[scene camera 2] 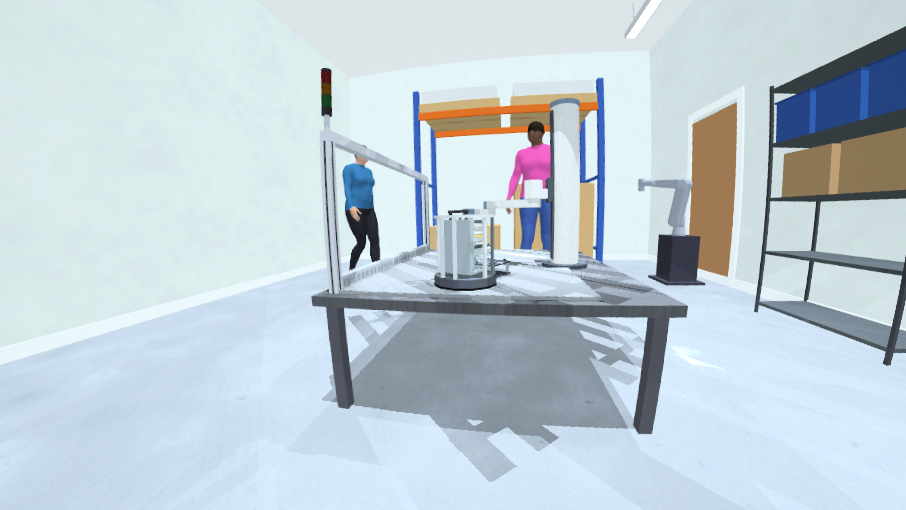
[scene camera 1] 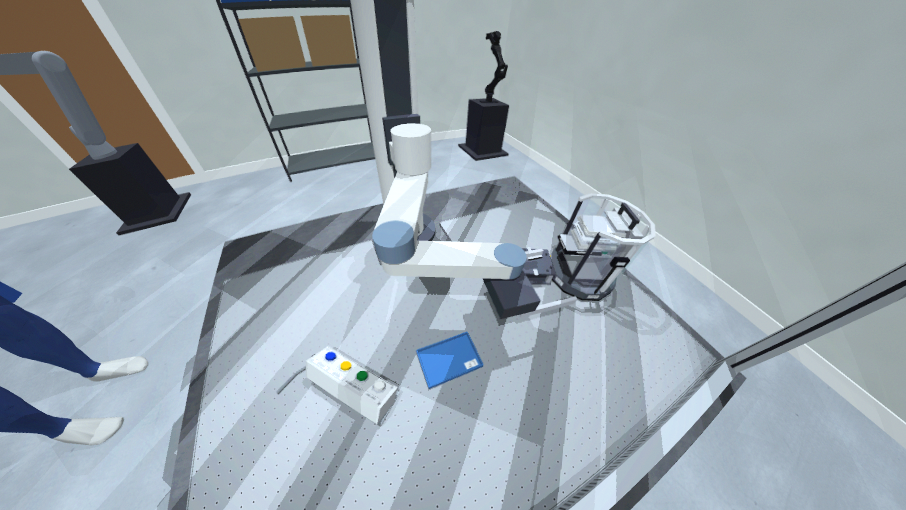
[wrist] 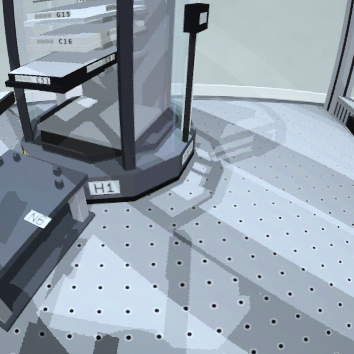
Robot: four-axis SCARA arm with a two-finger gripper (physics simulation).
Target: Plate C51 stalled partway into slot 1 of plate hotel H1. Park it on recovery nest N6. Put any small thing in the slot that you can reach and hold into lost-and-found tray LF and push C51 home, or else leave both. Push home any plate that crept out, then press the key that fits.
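Places are measured from the arm's base along level axes (x ahead, y left, z up), in millimetres.
Pixels of known places: gripper, between the fingertips: [scene camera 1: 556,274] [wrist: 179,78]; arm's base, origin of its link: [scene camera 2: 564,265].
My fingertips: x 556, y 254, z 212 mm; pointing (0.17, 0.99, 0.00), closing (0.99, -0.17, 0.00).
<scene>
Ahead of a thing's pixels: the offset from my fingertips to its top centre. "spot": to the spot under its first point.
Plate C51 @[93 mm back, 212 mm left, 44 mm down] [wrist: 65,70], with a black base, juts out of the front of hotel H1 @[63 mm back, 267 mm left, 95 mm up] [scene camera 1: 586,292] [scene camera 2: 465,283] [wrist: 145,176], farther than plates G15 @[77 mm back, 247 mm left, 13 mm up] [wrist: 75,13] and C16 @[77 mm back, 246 mm left, 15 mm down] [wrist: 75,40] above it. Nest N6 @[159 mm back, 81 mm left, 129 mm down] [scene camera 1: 538,272] [wrist: 20,200] stands in front of H1, with pegs on its bare top. My gripper [wrist: 179,78] is open and empty, beside H1 and N6; its fingers show at both edges of the wrist view. The blue tray LF @[19 mm ahead, 314 mm right, 181 mm down] [scene camera 1: 443,357] lies near the key box @[11 mm back, 568 mm right, 115 mm down] [scene camera 1: 342,387], which has blue, yellow, green and white keys. No small thing in the slot can be made out.
A black post with a small head @[spot: 39 mm ahead, 192 mm left, 1 mm down] [wrist: 196,18] stands at H1's side. A framed guard [scene camera 2: 328,215] with a signal tower [scene camera 2: 325,91] runs along the table edge. The arm's column [scene camera 2: 565,190] stands on the table. Two people stand beyond the table in scene camera 2.
</scene>
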